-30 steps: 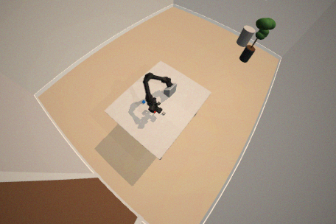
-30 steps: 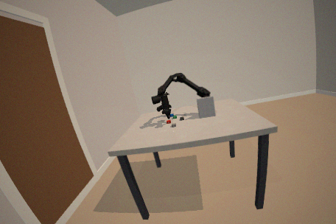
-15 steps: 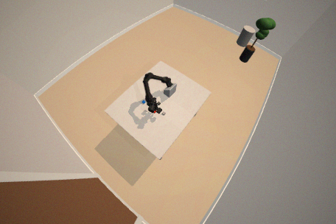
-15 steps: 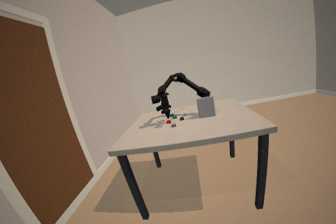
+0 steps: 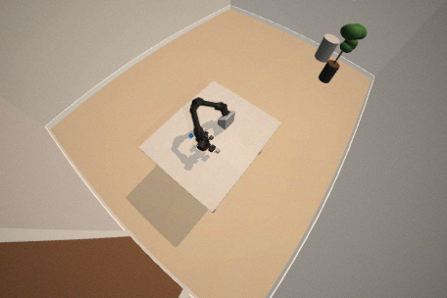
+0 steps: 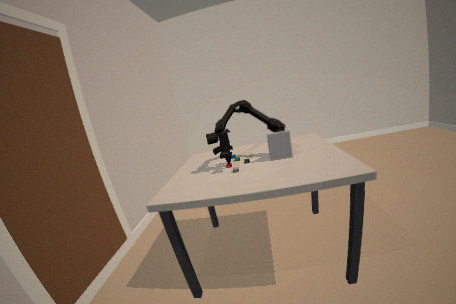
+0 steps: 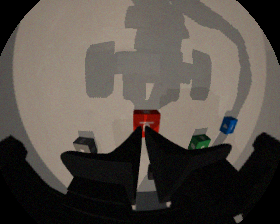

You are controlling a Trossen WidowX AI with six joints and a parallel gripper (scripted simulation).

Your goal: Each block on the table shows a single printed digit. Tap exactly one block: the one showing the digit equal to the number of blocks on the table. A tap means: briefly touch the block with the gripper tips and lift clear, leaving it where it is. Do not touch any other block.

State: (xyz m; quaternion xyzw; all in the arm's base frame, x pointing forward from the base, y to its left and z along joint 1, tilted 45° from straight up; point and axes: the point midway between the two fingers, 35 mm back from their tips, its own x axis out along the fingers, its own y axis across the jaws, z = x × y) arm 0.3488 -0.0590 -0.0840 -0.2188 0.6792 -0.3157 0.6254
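Right now the red block is 10 mm below my gripper tip. Round my gripper tip: grey block: 40 mm behind, 100 mm to the left, 10 mm below; then green block: 50 mm behind, 110 mm to the right, 10 mm below; then black block: 120 mm behind, 20 mm to the right, 10 mm below.
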